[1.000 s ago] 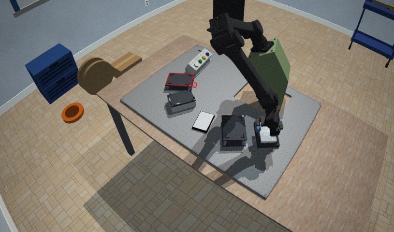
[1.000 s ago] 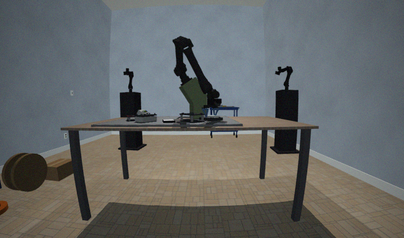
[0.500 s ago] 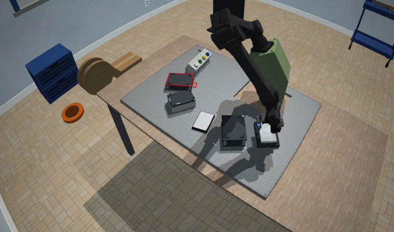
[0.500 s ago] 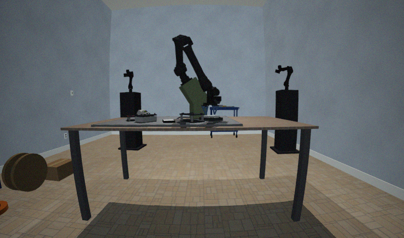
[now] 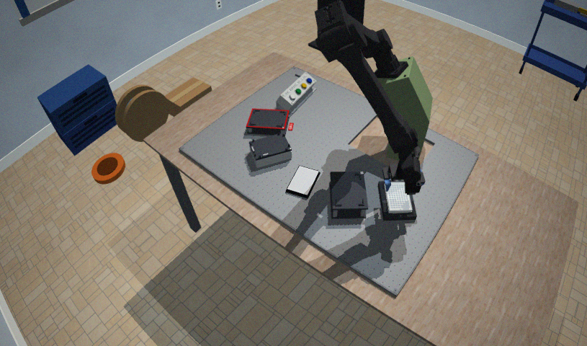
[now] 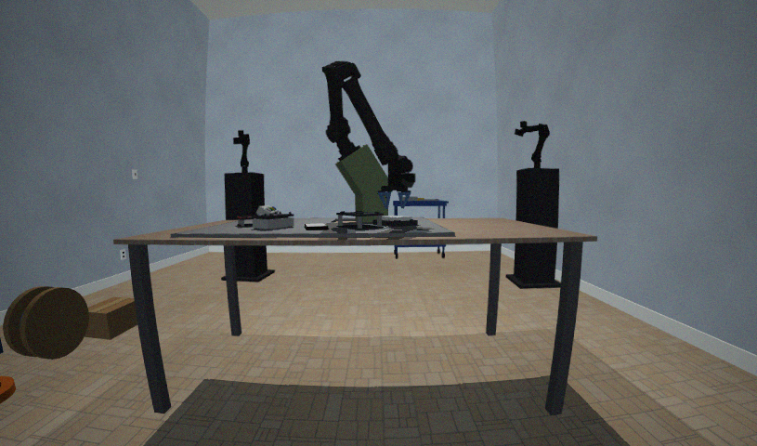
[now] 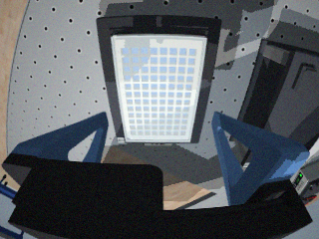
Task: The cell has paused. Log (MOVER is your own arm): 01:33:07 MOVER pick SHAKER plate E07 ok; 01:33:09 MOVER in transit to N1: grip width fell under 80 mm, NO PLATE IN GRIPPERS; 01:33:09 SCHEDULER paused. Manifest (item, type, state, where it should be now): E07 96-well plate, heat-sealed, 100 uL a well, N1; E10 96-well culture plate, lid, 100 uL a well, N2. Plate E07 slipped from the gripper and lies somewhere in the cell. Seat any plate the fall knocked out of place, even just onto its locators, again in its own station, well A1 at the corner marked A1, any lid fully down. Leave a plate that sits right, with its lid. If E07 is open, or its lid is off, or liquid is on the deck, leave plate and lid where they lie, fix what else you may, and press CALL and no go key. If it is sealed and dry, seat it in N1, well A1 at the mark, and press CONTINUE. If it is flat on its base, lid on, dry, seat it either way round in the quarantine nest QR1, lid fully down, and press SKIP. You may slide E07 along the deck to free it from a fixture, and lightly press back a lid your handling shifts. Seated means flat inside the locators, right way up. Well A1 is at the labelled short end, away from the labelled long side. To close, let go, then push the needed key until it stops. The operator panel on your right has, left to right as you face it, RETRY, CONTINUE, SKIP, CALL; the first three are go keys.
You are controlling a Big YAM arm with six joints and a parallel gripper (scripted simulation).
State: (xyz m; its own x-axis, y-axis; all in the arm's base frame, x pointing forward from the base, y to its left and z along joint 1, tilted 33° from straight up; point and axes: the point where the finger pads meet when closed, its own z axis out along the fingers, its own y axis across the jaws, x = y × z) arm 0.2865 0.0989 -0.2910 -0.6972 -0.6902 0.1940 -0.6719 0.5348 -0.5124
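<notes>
Right now my hand is 16 cm short of the plate E07, 31 cm to the left of it and 7 cm above it. Also, from my hand: grey retry key 13 cm behind, 64 cm to the right, 1 cm below; then yellow skip key 22 cm behind, 66 cm to the right, 1 cm below; then green continue key 17 cm behind, 65 cm to the right, 1 cm below.
</notes>
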